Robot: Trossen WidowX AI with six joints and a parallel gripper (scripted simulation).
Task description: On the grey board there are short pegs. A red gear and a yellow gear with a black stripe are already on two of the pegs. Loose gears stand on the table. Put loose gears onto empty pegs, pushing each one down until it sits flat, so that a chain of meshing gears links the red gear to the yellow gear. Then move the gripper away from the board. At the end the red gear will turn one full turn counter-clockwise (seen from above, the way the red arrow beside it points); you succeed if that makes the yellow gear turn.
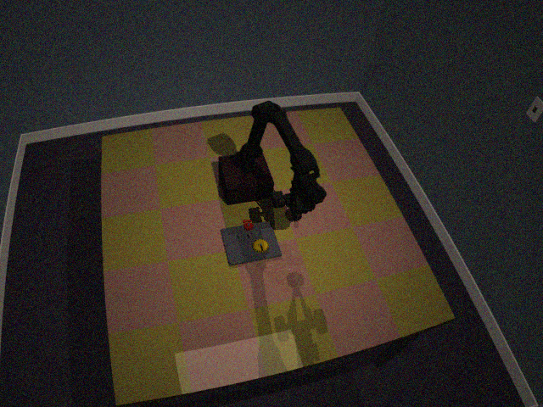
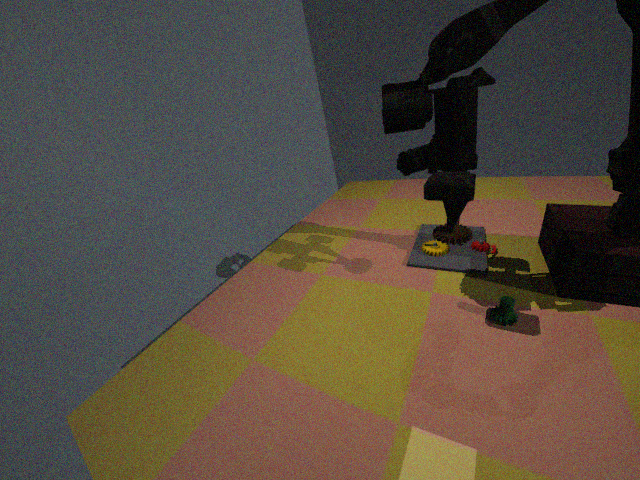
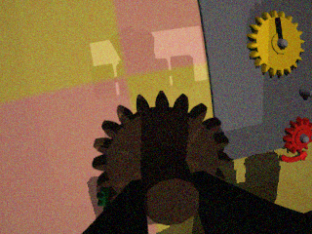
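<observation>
The grey board is 170 mm to the right of my gripper tip and 140 mm below it. Round my gripper tip: green gear: 90 mm behind, 60 mm to the left, 140 mm below; then brown gear: 10 mm below; then yellow gear: 30 mm ahead, 140 mm to the right, 140 mm below.
</observation>
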